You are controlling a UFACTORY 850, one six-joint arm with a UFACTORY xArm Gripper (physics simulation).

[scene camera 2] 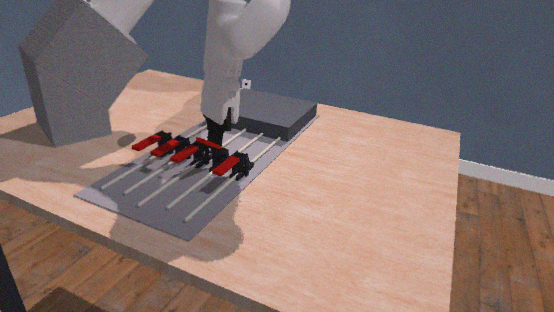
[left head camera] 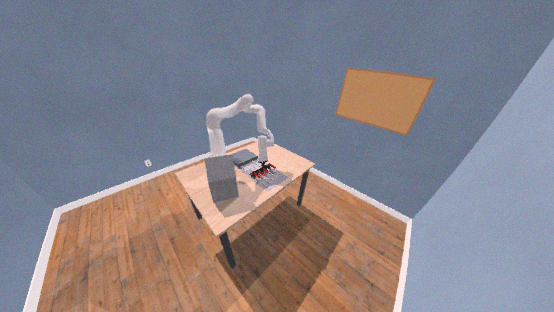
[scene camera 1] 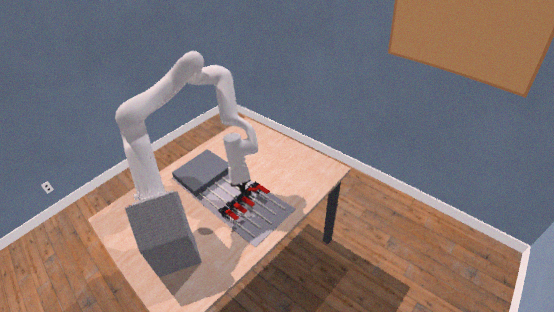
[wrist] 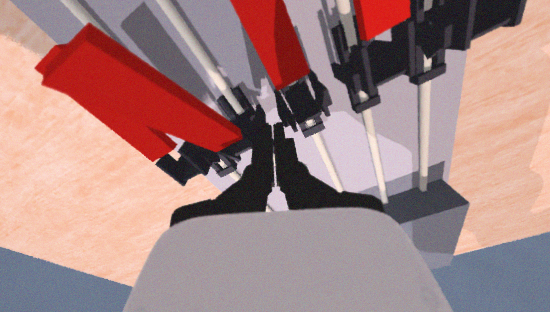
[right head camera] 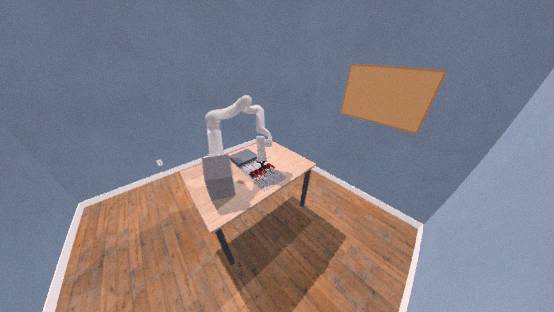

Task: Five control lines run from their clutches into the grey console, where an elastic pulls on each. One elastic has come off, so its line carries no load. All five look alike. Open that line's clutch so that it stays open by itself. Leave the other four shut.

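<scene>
Five clutches with red levers and black bodies stand in a row on a grey plate (scene camera 2: 172, 225). In scene camera 2, the levers of the first (scene camera 2: 146, 142), second (scene camera 2: 165, 148), third (scene camera 2: 184, 153) and fifth (scene camera 2: 226, 165) from the left lie down along their lines. The fourth lever (scene camera 2: 208, 143) (wrist: 125, 95) is tipped up and covers much of the fifth lever in the wrist view. My gripper (scene camera 1: 243, 190) (scene camera 2: 216, 143) (wrist: 272, 137) is shut and empty, low beside the fourth clutch, its fingertips close behind the raised lever; contact is unclear. Pale lines run to the grey console (scene camera 1: 202, 167) (scene camera 2: 280, 112).
The grey block (scene camera 1: 162, 235) (scene camera 2: 75, 85) under the arm stands on the table (scene camera 1: 300, 155) (scene camera 2: 350, 200), left of the clutch row in scene camera 2. The third clutch (wrist: 305, 100) stands close to the right of my fingers in the wrist view.
</scene>
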